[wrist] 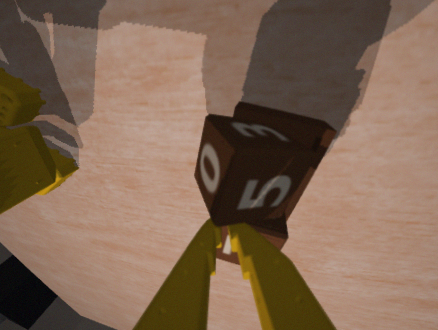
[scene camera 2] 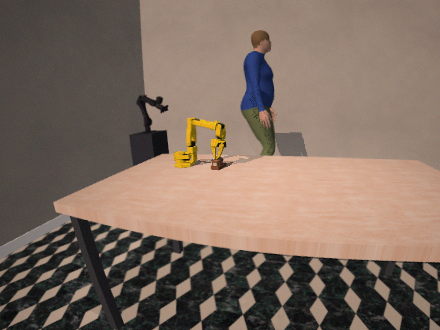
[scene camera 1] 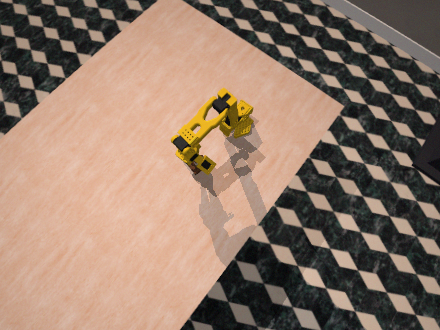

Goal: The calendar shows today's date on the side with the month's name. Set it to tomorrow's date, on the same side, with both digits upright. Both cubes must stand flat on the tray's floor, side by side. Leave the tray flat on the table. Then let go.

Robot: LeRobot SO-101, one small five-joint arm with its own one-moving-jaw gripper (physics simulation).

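Frame: origin at the arm's base, x back, y right, z up, level; metres.
Seen in the pictures: hand, tool point: [wrist: 221,227] [scene camera 2: 215,158]; arm's base, link origin: [wrist: 40,133] [scene camera 2: 188,165] [scene camera 1: 232,127].
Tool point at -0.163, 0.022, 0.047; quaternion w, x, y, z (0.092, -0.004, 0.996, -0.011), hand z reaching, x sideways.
Offsets run from my tool point to a thing's middle, as dx, dy, dz. "pt": to the spot under its first point. Level surfaces: height alone.
A dark brown cube @[-0.008, -0.020, -0.015] [wrist: 262,175] in the wrist view shows 0, 3 and 5 on three faces, with the digits turned on their sides. It sits at the brown tray @[pt -0.030, -0.035, -0.034] [wrist: 300,120], whose wall shows behind it. A brown piece with part of a white mark @[pt -0.001, +0.019, -0.005] [wrist: 226,246], probably the second cube, shows between and behind the jaws and is mostly hidden. My gripper [wrist: 224,229] [scene camera 2: 215,157] is shut and empty, its tips at the near lower edge of the first cube. The calendar [scene camera 2: 216,164] [scene camera 1: 195,169] looks small in the scene views; its front digits cannot be read.
The calendar stands on the wooden table @[dz -0.047] [scene camera 1: 100,150] [scene camera 2: 300,200], near my yellow arm base [scene camera 1: 242,125] [scene camera 2: 185,160]. A person [scene camera 2: 259,90] stands beyond the table. A black arm [scene camera 2: 146,112] stands on a dark pedestal [scene camera 2: 149,145] behind the table.
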